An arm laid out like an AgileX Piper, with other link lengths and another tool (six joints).
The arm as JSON. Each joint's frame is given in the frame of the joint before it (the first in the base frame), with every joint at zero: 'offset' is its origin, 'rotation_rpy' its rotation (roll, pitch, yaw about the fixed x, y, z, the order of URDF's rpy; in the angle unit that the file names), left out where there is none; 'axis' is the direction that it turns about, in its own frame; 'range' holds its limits. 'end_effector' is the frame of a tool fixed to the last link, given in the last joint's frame.
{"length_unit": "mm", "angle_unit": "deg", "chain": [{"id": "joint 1", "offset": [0.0, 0.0, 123.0], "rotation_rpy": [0.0, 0.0, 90.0], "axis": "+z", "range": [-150.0, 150.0]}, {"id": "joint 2", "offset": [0.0, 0.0, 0.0], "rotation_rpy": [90.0, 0.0, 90.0], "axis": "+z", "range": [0.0, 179.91]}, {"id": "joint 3", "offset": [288.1, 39.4, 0.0], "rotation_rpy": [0.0, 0.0, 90.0], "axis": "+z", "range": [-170.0, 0.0]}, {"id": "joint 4", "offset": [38.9, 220.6, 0.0], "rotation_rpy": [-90.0, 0.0, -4.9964], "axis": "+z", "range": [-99.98, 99.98]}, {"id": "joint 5", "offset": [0.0, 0.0, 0.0], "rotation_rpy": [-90.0, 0.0, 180.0], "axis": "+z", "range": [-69.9, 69.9]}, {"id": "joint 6", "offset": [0.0, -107.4, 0.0], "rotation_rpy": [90.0, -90.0, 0.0], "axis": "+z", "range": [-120.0, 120.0]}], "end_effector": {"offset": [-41.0, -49.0, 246.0], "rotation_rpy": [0.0, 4.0, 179.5]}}
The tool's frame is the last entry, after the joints.
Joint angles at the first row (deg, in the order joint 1, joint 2, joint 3, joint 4, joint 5, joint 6):
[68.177, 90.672, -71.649, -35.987, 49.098, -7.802]
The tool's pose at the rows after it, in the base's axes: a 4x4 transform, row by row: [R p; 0 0 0 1], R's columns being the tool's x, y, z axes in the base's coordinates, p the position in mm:
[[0.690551 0.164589 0.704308 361.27], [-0.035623 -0.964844 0.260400 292.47], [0.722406 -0.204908 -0.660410 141.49], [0 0 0 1]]
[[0.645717 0.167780 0.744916 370.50], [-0.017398 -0.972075 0.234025 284.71], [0.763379 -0.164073 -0.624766 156.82], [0 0 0 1]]
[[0.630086 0.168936 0.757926 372.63], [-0.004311 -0.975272 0.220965 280.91], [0.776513 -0.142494 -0.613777 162.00], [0 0 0 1]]
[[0.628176 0.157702 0.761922 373.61], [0.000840 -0.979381 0.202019 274.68], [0.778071 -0.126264 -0.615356 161.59], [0 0 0 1]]
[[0.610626 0.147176 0.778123 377.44], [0.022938 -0.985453 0.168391 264.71], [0.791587 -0.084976 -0.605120 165.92], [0 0 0 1]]
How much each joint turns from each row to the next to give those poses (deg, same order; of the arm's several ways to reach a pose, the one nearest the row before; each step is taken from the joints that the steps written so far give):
[1.492, 0.135, 0.001, -6.433, 1.673, 3.283]
[1.071, 0.001, -0.002, -4.419, 2.102, 1.709]
[0.527, 0.000, 0.000, -1.388, 1.148, 0.239]
[0.014, 0.145, 0.001, -0.247, 1.037, 0.002]
[0.363, 0.337, -0.001, -1.587, 2.062, -0.001]

